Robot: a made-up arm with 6 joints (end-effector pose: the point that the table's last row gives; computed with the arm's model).
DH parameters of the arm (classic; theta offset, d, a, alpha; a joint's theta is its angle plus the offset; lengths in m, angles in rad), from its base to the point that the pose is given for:
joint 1: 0 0.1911 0 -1.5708
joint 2: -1.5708 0 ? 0
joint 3: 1.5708 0.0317 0 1.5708
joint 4: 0 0.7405 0 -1.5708
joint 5: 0 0 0 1.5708
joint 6: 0 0.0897 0 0
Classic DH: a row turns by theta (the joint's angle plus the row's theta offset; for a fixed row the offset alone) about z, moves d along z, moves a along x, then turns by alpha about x.
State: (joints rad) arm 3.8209 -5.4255 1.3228 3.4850 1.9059 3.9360
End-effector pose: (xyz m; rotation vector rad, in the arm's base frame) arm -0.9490 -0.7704 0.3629 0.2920 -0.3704 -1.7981
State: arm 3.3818 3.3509 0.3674 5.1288 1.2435 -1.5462
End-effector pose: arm 0.5829 0.1901 -1.2029 -0.2149 1.9607 1.7173
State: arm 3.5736 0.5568 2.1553 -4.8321 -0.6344 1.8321
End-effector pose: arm -0.6981 -0.2987 0.1212 0.1789 -2.4250 -0.5867
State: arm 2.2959 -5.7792 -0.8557 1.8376 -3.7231 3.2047
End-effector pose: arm -0.1506 0.0504 1.4988 1.2601 -2.2269 -0.0531
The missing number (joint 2, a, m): 0.785
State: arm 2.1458 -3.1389 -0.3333 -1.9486 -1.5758 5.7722
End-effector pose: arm -0.2090 0.1110 -1.3046 1.4632 1.7614 -2.0365
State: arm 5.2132 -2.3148 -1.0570 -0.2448 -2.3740 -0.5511
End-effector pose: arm -0.1340 0.3422 -0.9849 0.0244 0.5922 -1.3606
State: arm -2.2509 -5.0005 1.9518 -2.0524 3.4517 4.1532
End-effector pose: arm -0.3837 -0.5633 -0.2369 -0.2185 0.2763 -2.2973
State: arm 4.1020 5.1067 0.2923 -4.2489 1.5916 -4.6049
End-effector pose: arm 0.8491 1.0187 0.9299 1.0735 1.6323 0.3472
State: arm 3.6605 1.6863 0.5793 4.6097 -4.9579 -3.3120
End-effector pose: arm -1.2178 -0.6323 -0.3806 -1.6540 1.5425 2.0866
